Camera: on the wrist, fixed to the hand. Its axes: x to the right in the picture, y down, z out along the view.
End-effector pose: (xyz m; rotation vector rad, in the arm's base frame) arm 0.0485 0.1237 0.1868 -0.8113 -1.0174 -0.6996
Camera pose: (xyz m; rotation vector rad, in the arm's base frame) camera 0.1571 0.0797 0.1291 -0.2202 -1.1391 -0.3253
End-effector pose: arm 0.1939 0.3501 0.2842 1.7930 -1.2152 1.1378
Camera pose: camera 0.0880 0.4166 0.3217 2.2421 -0.8695 1.6924
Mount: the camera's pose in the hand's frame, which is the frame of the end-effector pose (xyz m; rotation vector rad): -0.0077 0.0799 -0.1030 0.6683 0.0194 -0.0009
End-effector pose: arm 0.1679 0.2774 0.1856 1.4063 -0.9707 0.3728
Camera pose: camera 0.1401 0.3905 0.2447 1.9957 -0.8627 0.7555
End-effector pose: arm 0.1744 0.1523 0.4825 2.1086 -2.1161 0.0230
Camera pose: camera 0.1050 0.1730 0.5911 -1.9817 1.9050 -0.7049
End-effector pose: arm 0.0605 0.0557 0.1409 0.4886 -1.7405 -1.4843
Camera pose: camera 0.1589 0.0137 0.2157 0.8327 -2.2028 -0.8589
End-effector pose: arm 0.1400 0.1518 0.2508 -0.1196 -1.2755 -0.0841
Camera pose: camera 0.2458 0.2169 0.2106 0.4551 -1.2254 0.3395
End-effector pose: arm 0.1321 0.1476 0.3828 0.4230 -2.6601 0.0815
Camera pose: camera 0.1571 0.2386 0.4730 0.6183 -2.5524 0.9809
